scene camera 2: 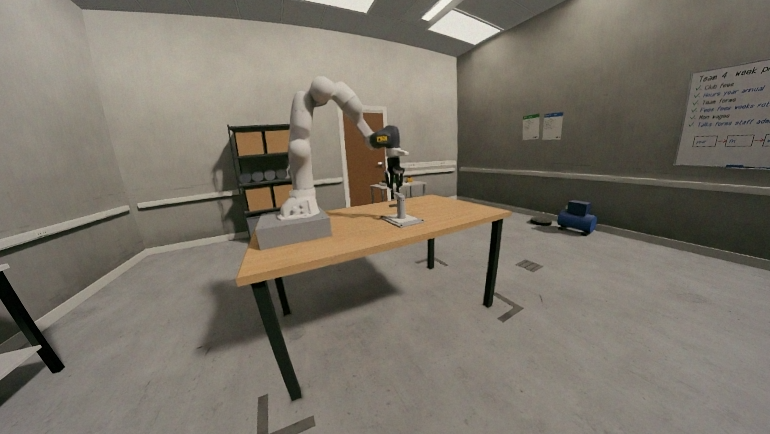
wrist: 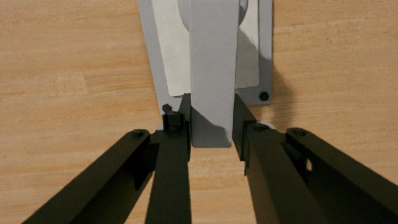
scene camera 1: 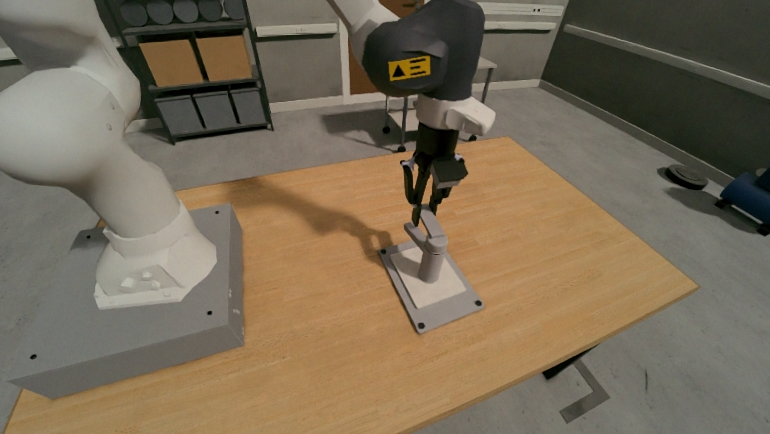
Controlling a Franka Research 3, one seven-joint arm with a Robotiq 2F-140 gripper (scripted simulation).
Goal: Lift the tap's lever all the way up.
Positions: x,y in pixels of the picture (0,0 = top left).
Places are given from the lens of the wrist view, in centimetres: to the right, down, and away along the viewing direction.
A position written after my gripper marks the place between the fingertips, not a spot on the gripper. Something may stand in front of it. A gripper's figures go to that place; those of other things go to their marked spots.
my gripper (wrist: 210,107): 1, 0, 18
grey tap (wrist: 173,35): -3, -10, 25
